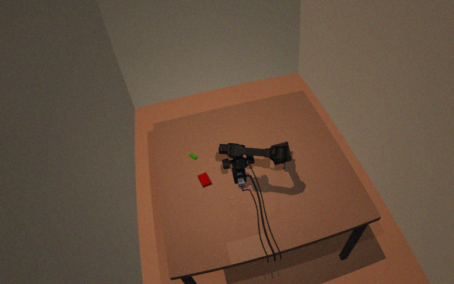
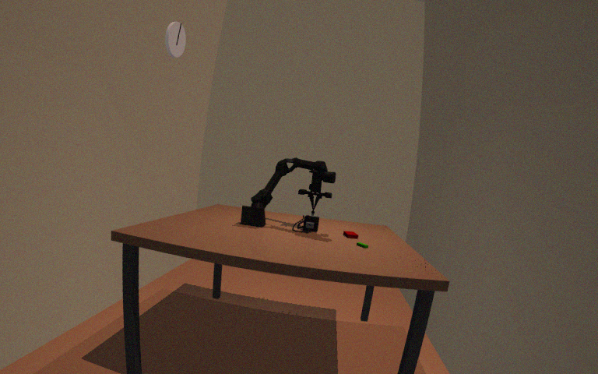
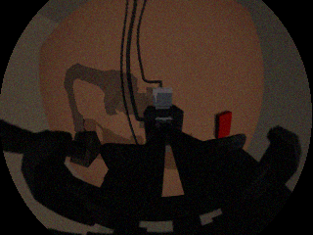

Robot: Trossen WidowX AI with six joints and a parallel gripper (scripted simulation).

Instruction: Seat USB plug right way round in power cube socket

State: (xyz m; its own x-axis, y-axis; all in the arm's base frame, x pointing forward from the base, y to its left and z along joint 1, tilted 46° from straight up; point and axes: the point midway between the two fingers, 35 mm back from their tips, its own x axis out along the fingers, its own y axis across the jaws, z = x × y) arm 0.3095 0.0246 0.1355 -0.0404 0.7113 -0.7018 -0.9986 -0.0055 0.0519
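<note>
The USB plug lies 20 mm below my gripper tip. Also, from my gripper tip: red block (230 mm ahead, 110 mm below, 70 mm to the right); USB socket (50 mm below, 10 mm to the right); green block (300 mm to the right, 270 mm ahead, 110 mm below).
</note>
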